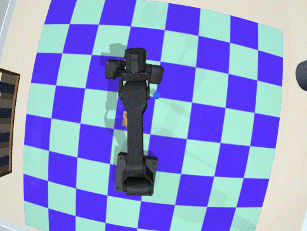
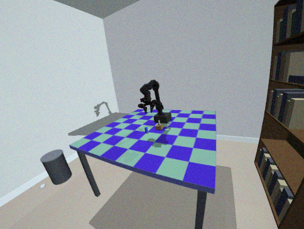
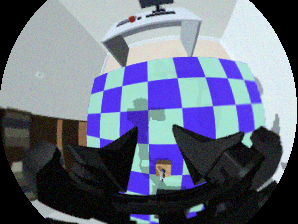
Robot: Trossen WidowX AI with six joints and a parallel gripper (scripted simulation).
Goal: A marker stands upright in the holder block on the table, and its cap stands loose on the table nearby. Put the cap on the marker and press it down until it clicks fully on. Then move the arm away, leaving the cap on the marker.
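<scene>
Now: the blue marker cap 21 cm below my gripper tip, 9 cm to the right of it and 9 cm behind it. The rest, counted from my gripper tip: holder block: 22 cm below, 20 cm behind, 2 cm to the left.
</scene>
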